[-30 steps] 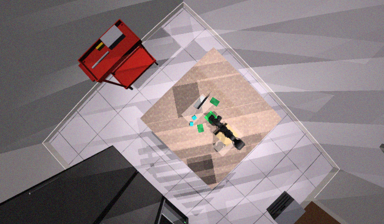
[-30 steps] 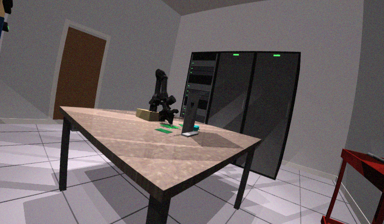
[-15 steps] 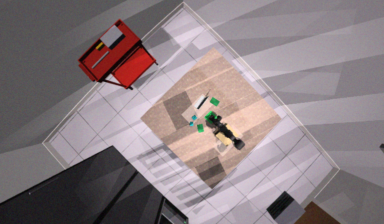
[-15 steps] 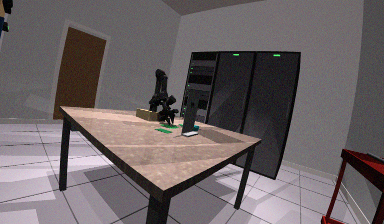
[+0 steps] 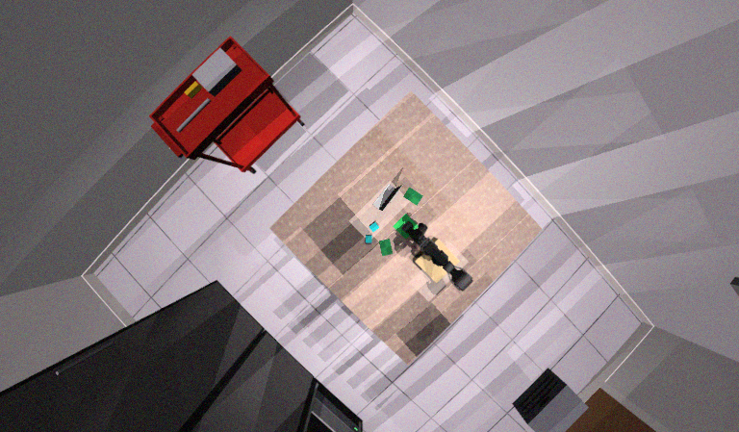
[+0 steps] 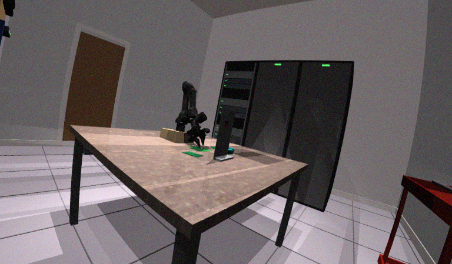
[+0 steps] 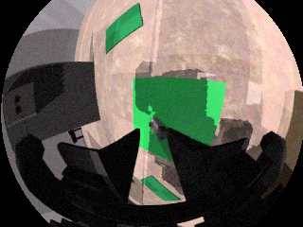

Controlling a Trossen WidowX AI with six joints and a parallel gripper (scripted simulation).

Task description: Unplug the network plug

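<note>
Right now my gripper tip is 1 cm above the grey plug. The rest, counted from my gripper tip: grey upright panel: 21 cm ahead, 5 cm to the right, 12 cm above; green square: 1 cm behind, 2 cm below.
</note>
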